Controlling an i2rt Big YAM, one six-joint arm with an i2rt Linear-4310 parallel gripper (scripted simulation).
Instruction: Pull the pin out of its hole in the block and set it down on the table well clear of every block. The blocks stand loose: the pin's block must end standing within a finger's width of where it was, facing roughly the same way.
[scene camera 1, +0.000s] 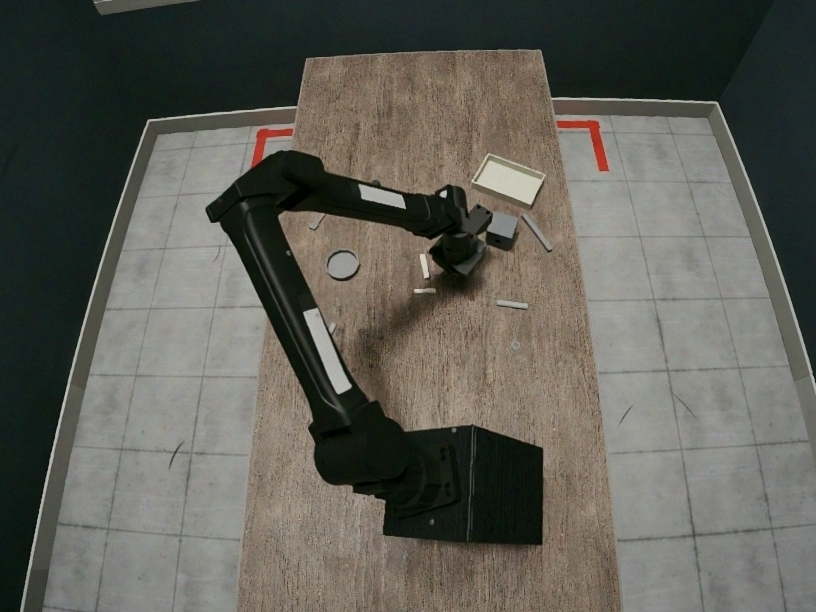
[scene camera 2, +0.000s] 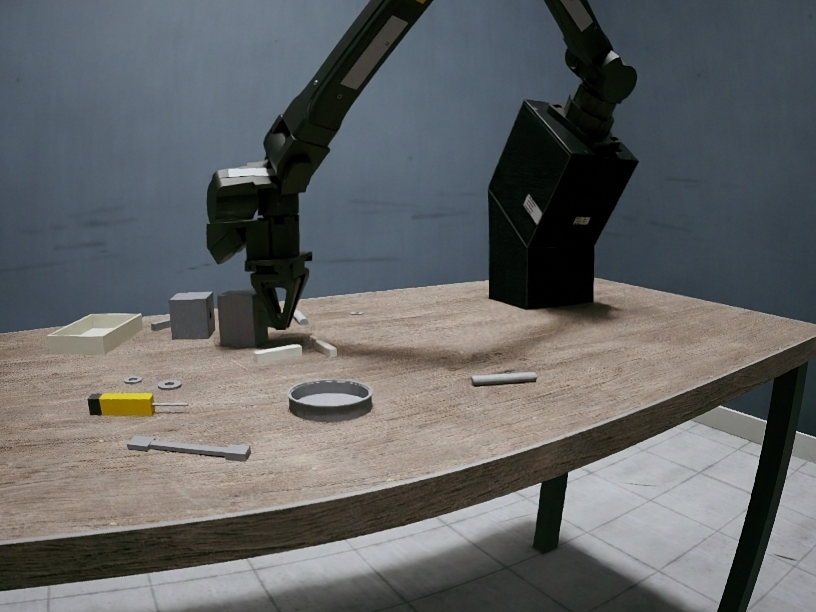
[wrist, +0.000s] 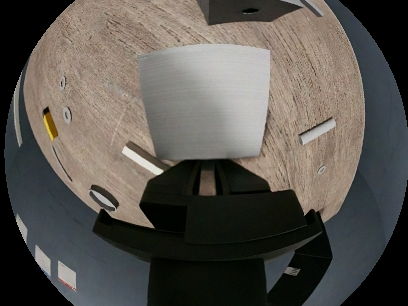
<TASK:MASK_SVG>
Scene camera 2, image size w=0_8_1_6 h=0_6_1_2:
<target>my gripper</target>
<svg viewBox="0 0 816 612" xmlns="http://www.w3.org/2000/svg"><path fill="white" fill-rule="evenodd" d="M299 215L282 217L282 223L276 223L276 217L267 218L267 221L270 220L271 259L249 259L244 261L245 271L257 271L250 274L251 285L264 305L276 330L285 331L286 328L290 327L296 307L309 278L309 268L305 268L304 259L305 262L312 261L312 251L300 251ZM275 288L282 288L287 291L283 312L281 311Z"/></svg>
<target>cream tray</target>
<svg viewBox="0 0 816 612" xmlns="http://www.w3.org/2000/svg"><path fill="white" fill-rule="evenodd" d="M142 314L91 314L48 335L49 353L105 355L143 330Z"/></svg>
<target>yellow tool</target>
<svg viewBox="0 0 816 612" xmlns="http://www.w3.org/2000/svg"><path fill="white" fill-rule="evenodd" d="M87 399L90 415L153 416L155 406L188 406L188 403L154 403L153 393L92 393Z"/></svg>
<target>grey block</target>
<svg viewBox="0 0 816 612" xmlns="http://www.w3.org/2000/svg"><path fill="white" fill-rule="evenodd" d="M218 295L220 344L222 346L256 347L268 339L268 327L259 326L258 314L259 310L266 311L254 289L231 289Z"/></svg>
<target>grey block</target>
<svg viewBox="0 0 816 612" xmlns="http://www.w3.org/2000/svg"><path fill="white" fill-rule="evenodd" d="M213 292L178 293L169 300L172 340L209 339L216 330Z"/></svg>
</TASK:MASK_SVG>
